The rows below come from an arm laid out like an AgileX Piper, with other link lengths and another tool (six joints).
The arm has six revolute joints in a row. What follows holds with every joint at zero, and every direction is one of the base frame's.
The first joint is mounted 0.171 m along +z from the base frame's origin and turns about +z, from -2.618 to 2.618 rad.
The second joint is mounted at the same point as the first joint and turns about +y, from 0 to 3.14 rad.
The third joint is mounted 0.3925 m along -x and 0.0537 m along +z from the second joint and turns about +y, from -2.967 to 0 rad.
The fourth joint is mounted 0.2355 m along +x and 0.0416 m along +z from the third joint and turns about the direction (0.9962, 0, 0.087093), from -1.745 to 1.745 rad.
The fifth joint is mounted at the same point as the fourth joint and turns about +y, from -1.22 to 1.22 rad.
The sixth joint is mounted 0.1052 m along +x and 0.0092 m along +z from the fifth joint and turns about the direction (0.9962, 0, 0.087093), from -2.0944 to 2.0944 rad.
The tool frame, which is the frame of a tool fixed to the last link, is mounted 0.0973 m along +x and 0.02 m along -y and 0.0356 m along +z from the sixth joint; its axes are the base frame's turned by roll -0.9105, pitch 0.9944 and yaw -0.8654 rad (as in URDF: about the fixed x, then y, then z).
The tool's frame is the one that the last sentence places.
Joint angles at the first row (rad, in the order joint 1, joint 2, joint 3, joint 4, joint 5, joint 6):
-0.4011 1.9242 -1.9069 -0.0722 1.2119 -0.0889
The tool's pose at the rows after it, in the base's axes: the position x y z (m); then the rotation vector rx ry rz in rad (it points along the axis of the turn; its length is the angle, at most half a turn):
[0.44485 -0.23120 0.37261 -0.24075 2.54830 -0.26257]
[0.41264 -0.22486 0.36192 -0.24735 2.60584 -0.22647]
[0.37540 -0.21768 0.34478 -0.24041 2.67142 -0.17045]
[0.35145 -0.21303 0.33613 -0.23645 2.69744 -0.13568]
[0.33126 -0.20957 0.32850 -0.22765 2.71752 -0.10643]
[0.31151 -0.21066 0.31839 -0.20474 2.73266 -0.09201]
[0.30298 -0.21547 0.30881 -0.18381 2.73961 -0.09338]
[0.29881 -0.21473 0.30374 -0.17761 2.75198 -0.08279]
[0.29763 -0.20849 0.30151 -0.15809 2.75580 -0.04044]
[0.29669 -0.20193 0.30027 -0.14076 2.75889 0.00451]
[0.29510 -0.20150 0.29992 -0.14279 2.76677 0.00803]
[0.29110 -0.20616 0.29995 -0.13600 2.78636 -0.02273]
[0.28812 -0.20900 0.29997 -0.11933 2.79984 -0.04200]
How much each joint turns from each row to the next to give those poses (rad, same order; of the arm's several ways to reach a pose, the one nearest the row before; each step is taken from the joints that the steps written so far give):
-0.0246 -0.0659 0.1336 0.0156 0.0018 -0.0327
-0.0199 -0.0585 0.1163 0.0058 0.0032 -0.0255
-0.0303 -0.0590 0.1365 0.0147 -0.0037 -0.0294
-0.0256 -0.0420 0.0867 0.0152 -0.0112 -0.0283
-0.0250 -0.0334 0.0708 0.0133 -0.0102 -0.0242
-0.0343 -0.0280 0.0759 0.0076 -0.0299 -0.0211
-0.0240 -0.0037 0.0444 0.0000 -0.0355 -0.0087
-0.0046 0.0000 0.0182 0.0000 -0.0038 -0.0009
0.0000 0.0000 0.0036 0.0261 0.0171 -0.0001
0.0000 0.0000 0.0001 0.0272 0.0217 -0.0017
0.0000 0.0000 -0.0001 -0.0033 0.0078 -0.0001
0.0000 0.0000 0.0000 -0.0309 0.0027 0.0194
0.0000 0.0000 0.0000 -0.0191 0.0034 0.0206

